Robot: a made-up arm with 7 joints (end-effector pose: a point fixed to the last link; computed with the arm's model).
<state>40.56 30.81 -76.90 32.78 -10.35 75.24 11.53</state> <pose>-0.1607 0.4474 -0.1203 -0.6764 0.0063 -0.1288 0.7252</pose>
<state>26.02 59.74 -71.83 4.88 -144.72 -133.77 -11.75</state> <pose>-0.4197 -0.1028 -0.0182 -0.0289 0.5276 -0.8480 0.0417</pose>
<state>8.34 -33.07 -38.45 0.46 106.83 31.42 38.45</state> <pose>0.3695 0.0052 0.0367 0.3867 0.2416 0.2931 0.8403</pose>
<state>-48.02 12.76 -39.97 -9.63 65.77 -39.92 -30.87</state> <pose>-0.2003 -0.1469 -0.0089 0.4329 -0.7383 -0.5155 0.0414</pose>
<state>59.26 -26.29 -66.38 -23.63 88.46 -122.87 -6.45</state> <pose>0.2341 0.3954 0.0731 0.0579 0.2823 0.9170 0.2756</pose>
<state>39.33 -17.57 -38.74 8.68 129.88 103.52 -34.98</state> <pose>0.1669 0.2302 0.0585 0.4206 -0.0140 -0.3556 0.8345</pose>
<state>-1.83 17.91 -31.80 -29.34 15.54 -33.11 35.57</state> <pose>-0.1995 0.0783 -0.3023 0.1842 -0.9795 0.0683 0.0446</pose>
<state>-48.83 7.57 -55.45 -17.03 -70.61 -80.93 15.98</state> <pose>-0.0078 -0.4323 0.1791 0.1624 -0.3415 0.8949 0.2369</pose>
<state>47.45 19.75 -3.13 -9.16 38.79 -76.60 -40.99</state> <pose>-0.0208 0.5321 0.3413 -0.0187 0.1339 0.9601 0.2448</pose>
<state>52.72 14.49 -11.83 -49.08 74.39 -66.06 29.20</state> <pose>0.1067 0.7205 0.2546 -0.3243 -0.4109 -0.8503 0.0533</pose>
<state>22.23 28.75 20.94 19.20 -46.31 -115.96 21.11</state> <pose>-0.2426 0.5454 0.0613 0.0207 -0.8910 -0.2639 0.3689</pose>
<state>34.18 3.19 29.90 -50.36 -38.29 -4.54 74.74</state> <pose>0.2014 0.4039 0.1269 -0.0002 0.9596 0.0319 0.2795</pose>
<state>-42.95 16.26 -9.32 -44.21 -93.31 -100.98 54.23</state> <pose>-0.1338 -0.0827 0.2401 0.2013 -0.0599 0.8691 0.4479</pose>
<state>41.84 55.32 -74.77 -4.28 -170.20 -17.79 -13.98</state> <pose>-0.2484 0.1522 -0.0454 0.5330 0.1169 0.7022 0.4574</pose>
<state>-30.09 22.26 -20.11 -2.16 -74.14 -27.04 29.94</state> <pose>-0.0645 -0.1271 -0.1086 0.6846 -0.4183 0.5934 0.0644</pose>
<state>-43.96 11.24 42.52 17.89 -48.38 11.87 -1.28</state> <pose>-0.0868 0.3396 0.0398 -0.7224 0.5557 0.0056 0.4114</pose>
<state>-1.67 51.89 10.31 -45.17 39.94 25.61 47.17</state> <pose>-0.3254 0.1962 -0.0657 0.1320 0.9911 -0.0145 0.0093</pose>
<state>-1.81 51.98 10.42 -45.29 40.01 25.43 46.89</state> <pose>-0.3268 0.1967 -0.0649 0.1315 0.9912 -0.0127 0.0067</pose>
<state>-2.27 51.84 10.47 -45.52 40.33 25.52 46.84</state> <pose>-0.3274 0.1925 -0.0649 0.1321 0.9911 -0.0162 0.0063</pose>
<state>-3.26 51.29 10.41 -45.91 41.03 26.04 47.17</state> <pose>-0.3266 0.1806 -0.0664 0.1344 0.9905 -0.0283 0.0101</pose>
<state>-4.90 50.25 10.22 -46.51 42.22 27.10 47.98</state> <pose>-0.3239 0.1592 -0.0691 0.1387 0.9888 -0.0511 0.0189</pose>
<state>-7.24 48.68 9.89 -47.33 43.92 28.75 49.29</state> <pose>-0.3188 0.1276 -0.0720 0.1451 0.9852 -0.0849 0.0338</pose>
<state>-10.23 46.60 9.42 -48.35 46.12 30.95 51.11</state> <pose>-0.3111 0.0865 -0.0732 0.1538 0.9781 -0.1288 0.0549</pose>
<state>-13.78 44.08 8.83 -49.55 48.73 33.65 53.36</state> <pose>-0.3007 0.0378 -0.0706 0.1642 0.9663 -0.1804 0.0821</pose>
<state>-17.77 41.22 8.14 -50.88 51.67 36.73 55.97</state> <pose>-0.2881 -0.0161 -0.0626 0.1762 0.9486 -0.2366 0.1147</pose>
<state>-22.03 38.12 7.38 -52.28 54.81 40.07 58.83</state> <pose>-0.2735 -0.0714 -0.0483 0.1896 0.9245 -0.2938 0.1516</pose>
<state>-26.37 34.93 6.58 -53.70 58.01 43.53 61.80</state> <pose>-0.2582 -0.1246 -0.0280 0.2039 0.8947 -0.3482 0.1913</pose>
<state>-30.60 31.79 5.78 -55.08 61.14 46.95 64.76</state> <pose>-0.2433 -0.1727 -0.0036 0.2187 0.8608 -0.3970 0.2314</pose>
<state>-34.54 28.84 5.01 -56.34 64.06 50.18 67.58</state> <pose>-0.2298 -0.2138 0.0227 0.2335 0.8251 -0.4379 0.2700</pose>
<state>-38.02 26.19 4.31 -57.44 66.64 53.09 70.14</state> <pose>-0.2183 -0.2468 0.0481 0.2475 0.7903 -0.4702 0.3050</pose>
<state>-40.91 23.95 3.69 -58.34 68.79 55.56 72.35</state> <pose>-0.2094 -0.2719 0.0703 0.2601 0.7591 -0.4941 0.3348</pose>
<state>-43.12 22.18 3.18 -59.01 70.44 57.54 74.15</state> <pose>-0.2029 -0.2898 0.0879 0.2708 0.7332 -0.5105 0.3584</pose>
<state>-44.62 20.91 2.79 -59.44 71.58 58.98 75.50</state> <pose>-0.1987 -0.3015 0.1002 0.2792 0.7141 -0.5208 0.3753</pose>
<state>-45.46 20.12 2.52 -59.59 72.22 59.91 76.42</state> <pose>-0.1961 -0.3081 0.1072 0.2852 0.7020 -0.5260 0.3864</pose>
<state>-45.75 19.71 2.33 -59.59 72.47 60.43 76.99</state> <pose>-0.1950 -0.3110 0.1100 0.2891 0.6954 -0.5280 0.3924</pose>
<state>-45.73 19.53 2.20 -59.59 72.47 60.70 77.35</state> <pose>-0.1948 -0.3117 0.1108 0.2914 0.6923 -0.5290 0.3949</pose>
